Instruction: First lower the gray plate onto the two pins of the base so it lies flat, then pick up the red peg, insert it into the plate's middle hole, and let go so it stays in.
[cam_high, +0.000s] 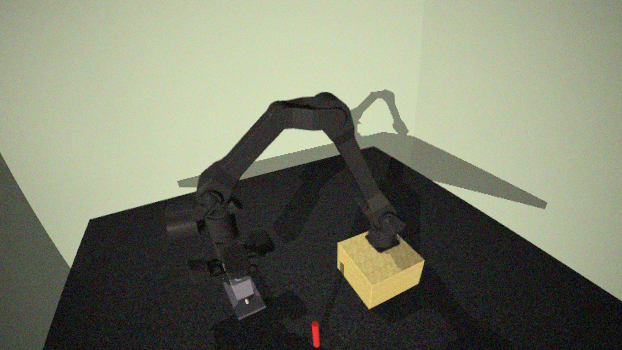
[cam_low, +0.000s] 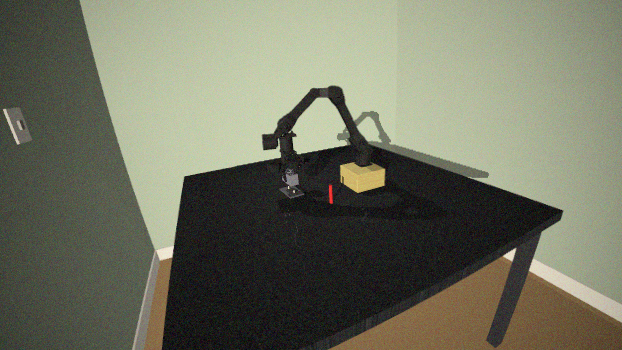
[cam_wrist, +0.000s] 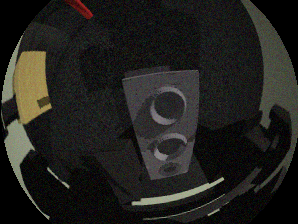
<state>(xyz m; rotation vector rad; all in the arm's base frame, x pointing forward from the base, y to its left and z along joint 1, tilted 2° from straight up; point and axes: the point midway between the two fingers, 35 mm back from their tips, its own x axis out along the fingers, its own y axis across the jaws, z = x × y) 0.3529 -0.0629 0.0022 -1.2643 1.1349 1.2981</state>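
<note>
My gripper tip is now 5 cm above the base. Also, from my gripper tip: red peg 11 cm behind, 19 cm to the left, 2 cm below; gray plate 3 cm above.
</note>
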